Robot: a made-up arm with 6 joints. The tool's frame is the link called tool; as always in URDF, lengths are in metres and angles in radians. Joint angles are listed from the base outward. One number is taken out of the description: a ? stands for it. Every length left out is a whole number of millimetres.
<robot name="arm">
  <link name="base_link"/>
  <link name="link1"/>
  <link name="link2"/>
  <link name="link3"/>
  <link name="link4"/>
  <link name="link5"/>
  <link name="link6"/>
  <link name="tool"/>
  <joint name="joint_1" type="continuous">
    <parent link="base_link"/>
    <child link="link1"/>
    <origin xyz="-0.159 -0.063 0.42" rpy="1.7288 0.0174 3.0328"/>
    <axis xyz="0 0 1"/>
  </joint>
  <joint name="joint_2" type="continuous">
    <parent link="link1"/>
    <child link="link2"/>
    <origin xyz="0.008 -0.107 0" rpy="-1.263 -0.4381 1.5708"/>
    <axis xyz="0 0 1"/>
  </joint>
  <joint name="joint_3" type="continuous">
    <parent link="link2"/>
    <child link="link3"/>
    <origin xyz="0.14 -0.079 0" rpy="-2.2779 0.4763 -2.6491"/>
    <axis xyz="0 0 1"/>
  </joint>
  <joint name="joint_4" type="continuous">
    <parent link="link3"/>
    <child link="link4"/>
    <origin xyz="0.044 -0.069 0" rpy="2.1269 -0.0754 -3.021"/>
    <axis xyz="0 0 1"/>
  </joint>
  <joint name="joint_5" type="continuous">
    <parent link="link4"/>
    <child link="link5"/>
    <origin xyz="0.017 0.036 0" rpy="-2.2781 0.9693 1.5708"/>
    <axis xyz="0 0 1"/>
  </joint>
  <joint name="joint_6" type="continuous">
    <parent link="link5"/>
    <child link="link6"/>
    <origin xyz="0.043 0.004 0" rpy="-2.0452 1.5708 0"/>
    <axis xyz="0 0 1"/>
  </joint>
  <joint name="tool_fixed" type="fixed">
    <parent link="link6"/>
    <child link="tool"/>
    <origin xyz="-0.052 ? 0" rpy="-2.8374 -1.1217 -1.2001"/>
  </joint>
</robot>
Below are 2 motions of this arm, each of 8 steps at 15 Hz.
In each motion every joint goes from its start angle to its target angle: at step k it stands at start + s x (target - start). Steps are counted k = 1, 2, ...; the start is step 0. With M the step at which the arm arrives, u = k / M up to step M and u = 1 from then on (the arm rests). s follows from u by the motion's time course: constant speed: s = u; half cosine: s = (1 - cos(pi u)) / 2; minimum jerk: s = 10 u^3 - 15 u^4 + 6 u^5.
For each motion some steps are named. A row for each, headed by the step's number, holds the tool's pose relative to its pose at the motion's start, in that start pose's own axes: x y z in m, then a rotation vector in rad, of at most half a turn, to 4 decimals.
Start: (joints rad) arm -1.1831 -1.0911 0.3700 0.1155 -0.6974 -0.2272
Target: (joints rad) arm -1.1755 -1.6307 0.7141 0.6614 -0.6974 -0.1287
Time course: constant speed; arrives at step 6
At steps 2, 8:
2: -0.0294 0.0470 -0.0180 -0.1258 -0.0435 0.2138
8: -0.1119 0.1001 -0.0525 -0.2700 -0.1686 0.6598

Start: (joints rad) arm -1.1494 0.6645 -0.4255 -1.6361 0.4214 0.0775
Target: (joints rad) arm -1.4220 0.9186 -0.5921 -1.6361 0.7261 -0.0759
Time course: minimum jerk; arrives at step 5
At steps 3, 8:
3: -0.0548 -0.0160 -0.0022 -0.0921 -0.0648 0.0908
8: -0.0794 -0.0253 -0.0077 -0.1431 -0.0877 0.1381

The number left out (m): -0.066
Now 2 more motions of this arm.
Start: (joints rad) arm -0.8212 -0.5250 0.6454 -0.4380 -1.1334 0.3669
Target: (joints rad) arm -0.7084 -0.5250 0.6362 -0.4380 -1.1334 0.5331
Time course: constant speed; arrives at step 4
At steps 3, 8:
3: -0.0057 0.0065 0.0215 0.1767 -0.0153 -0.0033
8: -0.0077 0.0079 0.0286 0.2358 -0.0184 -0.0047

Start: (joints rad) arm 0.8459 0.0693 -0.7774 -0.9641 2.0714 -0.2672
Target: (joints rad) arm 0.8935 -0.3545 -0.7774 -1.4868 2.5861 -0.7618
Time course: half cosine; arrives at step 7
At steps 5, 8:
5: 0.0620 0.0493 -0.0603 -0.4827 0.6455 -0.3249
8: 0.0716 0.0551 -0.0707 -0.5402 0.8317 -0.3817

